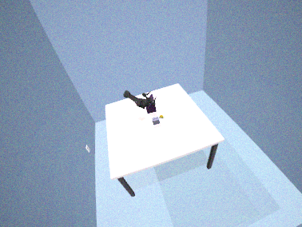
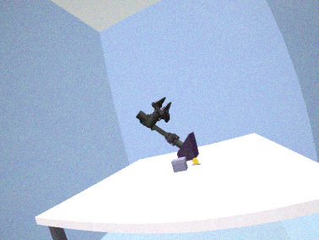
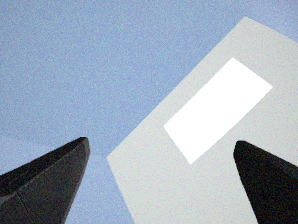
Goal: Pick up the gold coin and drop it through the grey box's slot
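Right now the gold coin is 430 mm below my gripper tip, 60 mm behind it and 50 mm to the left of it.
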